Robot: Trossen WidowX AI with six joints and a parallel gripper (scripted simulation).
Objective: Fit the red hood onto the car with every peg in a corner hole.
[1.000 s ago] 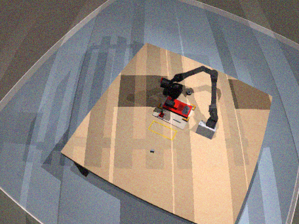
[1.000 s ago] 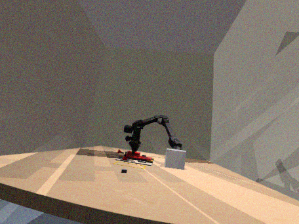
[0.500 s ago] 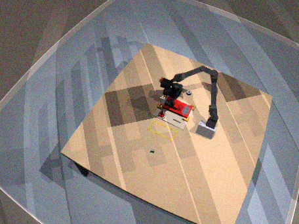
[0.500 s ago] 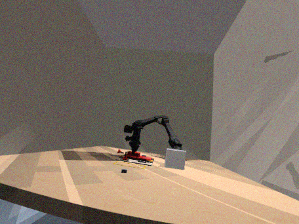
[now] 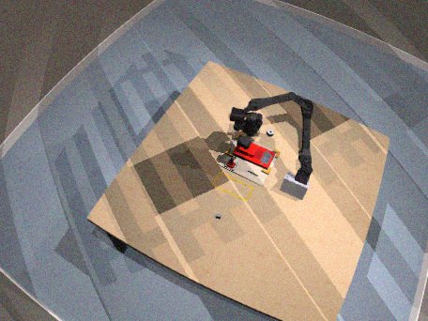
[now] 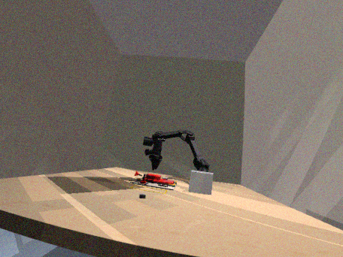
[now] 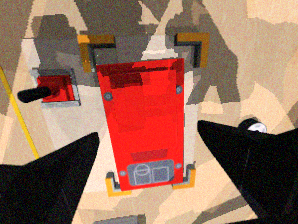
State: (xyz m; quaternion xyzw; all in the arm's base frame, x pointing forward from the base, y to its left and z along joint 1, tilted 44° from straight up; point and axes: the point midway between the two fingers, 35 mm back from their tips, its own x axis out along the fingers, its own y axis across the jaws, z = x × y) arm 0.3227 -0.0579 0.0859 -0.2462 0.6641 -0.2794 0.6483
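Now: gripper tip 50 mm above the red hood. The rest, counted from my gripper tip: dark wheel 180 mm to the right, 80 mm below, 70 mm behind.
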